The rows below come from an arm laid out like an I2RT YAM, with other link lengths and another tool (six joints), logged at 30 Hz.
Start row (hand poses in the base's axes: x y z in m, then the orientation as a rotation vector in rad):
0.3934, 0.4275, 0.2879, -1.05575, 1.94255, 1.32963
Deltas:
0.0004, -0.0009, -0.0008, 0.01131, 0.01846, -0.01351
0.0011, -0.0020, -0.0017, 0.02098, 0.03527, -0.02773
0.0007, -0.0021, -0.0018, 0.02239, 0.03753, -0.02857
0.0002, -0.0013, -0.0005, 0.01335, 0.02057, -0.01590
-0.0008, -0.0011, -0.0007, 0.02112, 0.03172, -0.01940
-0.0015, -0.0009, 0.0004, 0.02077, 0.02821, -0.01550
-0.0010, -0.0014, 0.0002, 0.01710, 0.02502, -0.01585
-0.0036, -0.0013, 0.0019, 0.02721, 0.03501, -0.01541
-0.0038, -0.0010, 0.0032, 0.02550, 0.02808, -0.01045
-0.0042, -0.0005, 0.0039, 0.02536, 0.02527, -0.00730
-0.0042, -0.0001, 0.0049, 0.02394, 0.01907, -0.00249
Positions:
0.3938, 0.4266, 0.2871, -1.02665, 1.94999, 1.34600
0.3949, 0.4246, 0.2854, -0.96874, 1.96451, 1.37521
0.3956, 0.4225, 0.2836, -0.90743, 1.97859, 1.40614
0.3958, 0.4212, 0.2831, -0.87279, 1.98493, 1.42357
0.3950, 0.4201, 0.2824, -0.82441, 1.99271, 1.45335
0.3935, 0.4192, 0.2828, -0.78207, 1.99699, 1.48217
0.3925, 0.4178, 0.2830, -0.74242, 2.00168, 1.50505
0.3889, 0.4165, 0.2849, -0.69259, 2.00391, 1.54336
0.3851, 0.4155, 0.2881, -0.65285, 2.00156, 1.57810
0.3809, 0.4150, 0.2920, -0.61813, 1.99658, 1.61244
0.3767, 0.4149, 0.2969, -0.59319, 1.98793, 1.64423

